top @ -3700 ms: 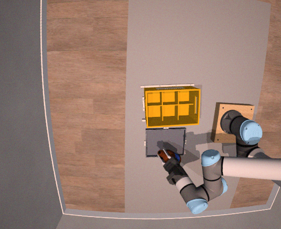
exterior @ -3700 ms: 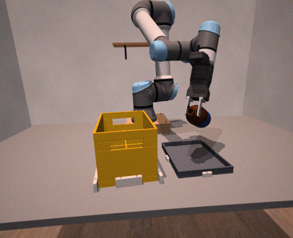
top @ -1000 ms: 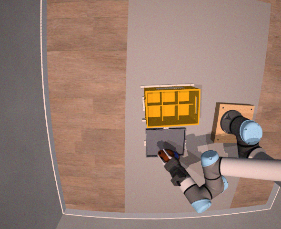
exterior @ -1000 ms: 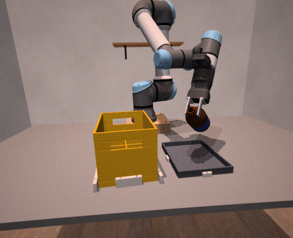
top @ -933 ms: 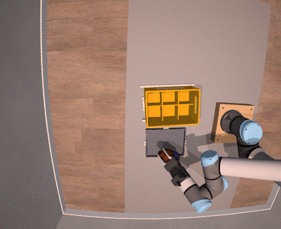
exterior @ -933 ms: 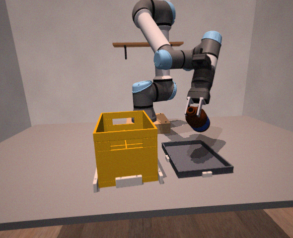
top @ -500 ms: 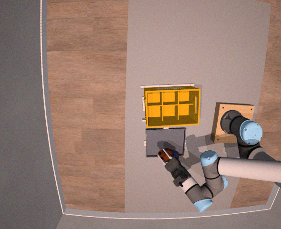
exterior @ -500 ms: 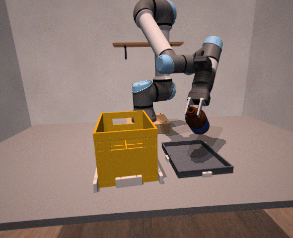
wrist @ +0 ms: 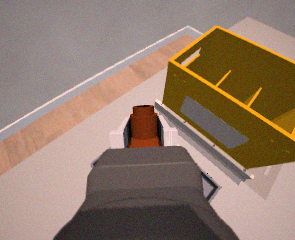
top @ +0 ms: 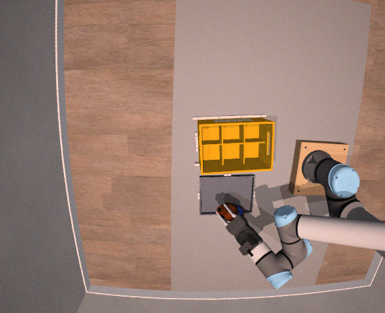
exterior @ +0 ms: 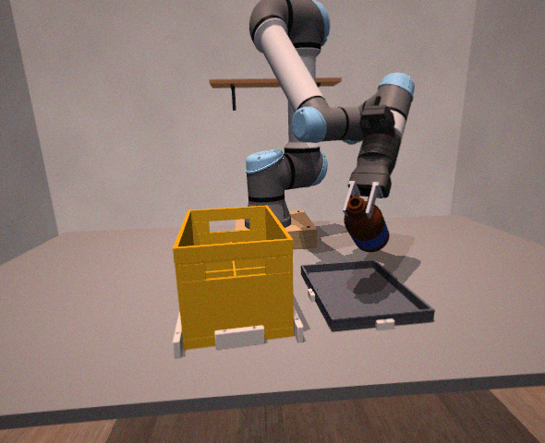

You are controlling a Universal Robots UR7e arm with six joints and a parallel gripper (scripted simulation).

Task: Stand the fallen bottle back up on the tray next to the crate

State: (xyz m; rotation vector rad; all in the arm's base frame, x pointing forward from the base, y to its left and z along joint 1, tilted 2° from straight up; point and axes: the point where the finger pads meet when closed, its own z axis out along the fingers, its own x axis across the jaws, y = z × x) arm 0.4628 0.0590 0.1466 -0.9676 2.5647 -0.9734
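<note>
Right now my hand is 2 cm past the brown bottle, 3 cm to the right of it and 4 cm above it. Also, from my hand: yellow crate: 8 cm behind, 23 cm to the right, 12 cm below; dark grey tray: 4 cm behind, 3 cm to the left, 19 cm below.
</note>
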